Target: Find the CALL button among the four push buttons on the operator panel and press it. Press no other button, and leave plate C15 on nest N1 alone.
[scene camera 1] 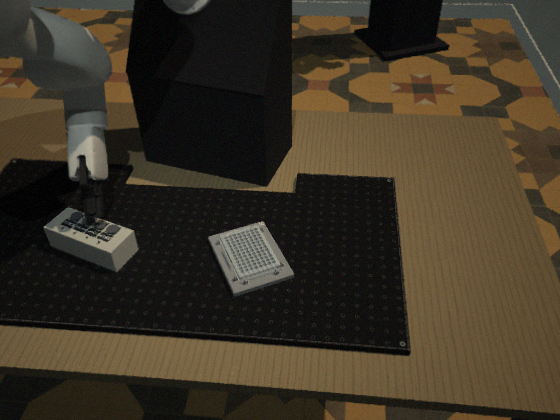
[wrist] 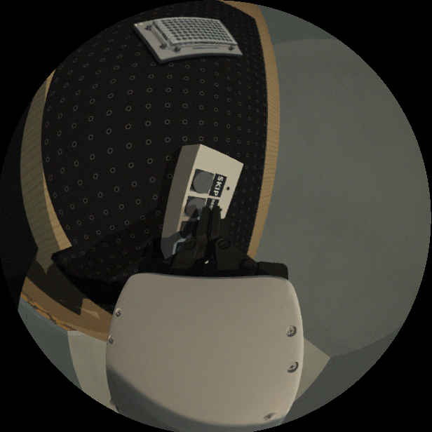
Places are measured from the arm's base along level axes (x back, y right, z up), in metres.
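Pixels of known places: gripper, fingertip midpoint: point(scene camera 1: 94, 217).
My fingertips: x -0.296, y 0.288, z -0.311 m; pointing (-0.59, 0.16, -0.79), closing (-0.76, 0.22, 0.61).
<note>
For each thing: its top centre in the pictures, then the offset to it from my fingertips. Level surfaces: height alone.
- pale operator panel, top centre: point(scene camera 1: 87, 227) dx +0.004, dy +0.017, dz -0.024 m
- SKIP button, top centre: point(scene camera 1: 112, 228) dx -0.016, dy -0.027, dz -0.024 m
- Plate C15, top centre: point(scene camera 1: 249, 249) dx -0.135, dy -0.266, dz -0.053 m
- nest N1, top centre: point(scene camera 1: 249, 251) dx -0.135, dy -0.266, dz -0.058 m
- black perforated board, surface height: dz -0.079 m
- wooden table, surface height: dz -0.093 m
The pale operator panel point(scene camera 1: 82, 249) point(wrist: 217, 159) stands on the black perforated board, with four grey round buttons in a row. The SKIP button point(scene camera 1: 113, 229) point(wrist: 203, 181) is at the end nearer the plate; its label reads clearly in the wrist view. The CALL label is not readable, and my fingers hide the labels at the far end. My gripper point(scene camera 1: 90, 220) point(wrist: 213, 217) is shut and empty. Its tips are at the panel's top, over the second button from the left in the scene view; contact cannot be told. Plate C15 point(scene camera 1: 250, 252) point(wrist: 195, 31) lies on nest N1 point(scene camera 1: 238, 288).
The black perforated board point(scene camera 1: 345, 300) point(wrist: 110, 115) lies on the wooden table point(scene camera 1: 460, 250). A large dark block point(scene camera 1: 210, 125) stands behind the board in the scene view. A dark stand point(scene camera 1: 405, 25) is on the patterned floor at the back.
</note>
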